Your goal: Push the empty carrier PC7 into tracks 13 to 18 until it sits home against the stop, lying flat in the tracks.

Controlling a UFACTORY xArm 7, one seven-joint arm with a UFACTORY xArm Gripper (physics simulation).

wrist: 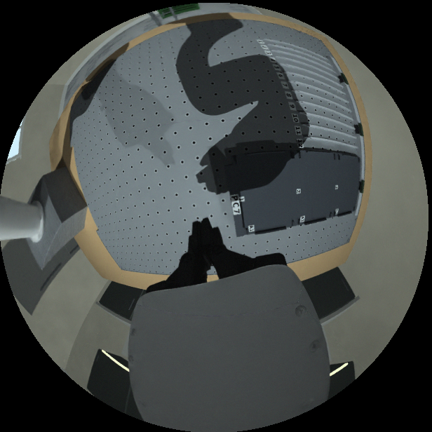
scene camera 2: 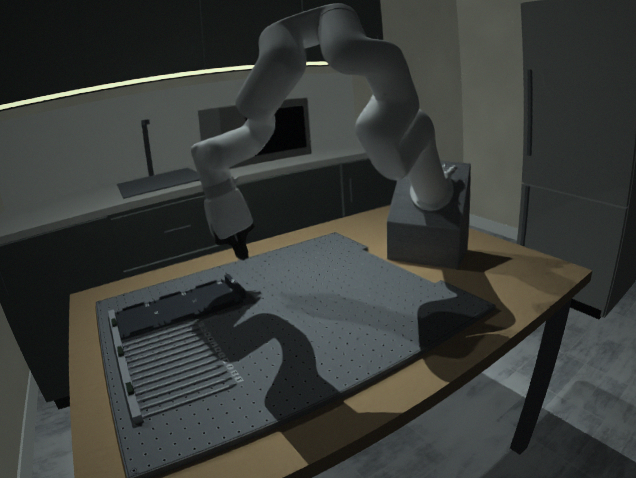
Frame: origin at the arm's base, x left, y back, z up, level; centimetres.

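Seen in the pictures: gripper, fingertip midpoint: [scene camera 2: 243, 258]; arm's base at its link origin: [scene camera 2: 432, 191].
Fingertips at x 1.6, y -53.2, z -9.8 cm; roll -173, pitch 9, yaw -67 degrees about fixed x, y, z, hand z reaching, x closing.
Observation:
Offsets run from my fingertips to a thing's top centre. "pt": to the spot under its first point. Level surfaces: height alone.
The dark, flat carrier PC7 @[dx +6.0, dy -18.5, dz -5.2 cm] [scene camera 2: 177, 304] [wrist: 320, 185] lies over the tracks at the back side of the row, next to the label for track 12. It looks level, and its far end appears to meet the stop bar @[pt dx +30.2, dy -28.4, dz -6.6 cm] [scene camera 2: 125, 369] [wrist: 361, 160]; a small gap there could not be made out. Its near end has a raised dark part and the PC7 label. The tracks under it are hidden. My gripper [scene camera 2: 242, 256] [wrist: 204, 229] is shut and empty, raised above the board near the carrier's near end and apart from it.
Ridged tracks @[pt dx +29.5, dy -17.8, dz -7.8 cm] [scene camera 2: 177, 365] [wrist: 320, 100] show beside the carrier. Small dark lamps @[dx +23.8, dy -30.5, dz -6.0 cm] [scene camera 2: 120, 351] [wrist: 358, 129] sit along the stop bar; none looks lit. The perforated board @[dz -8.2 cm] [scene camera 2: 329, 267] [wrist: 150, 200] lies on the wooden table @[dz -9.5 cm] [scene camera 2: 92, 380]. The arm's pedestal [scene camera 2: 424, 236] [wrist: 60, 215] stands at the opposite side.

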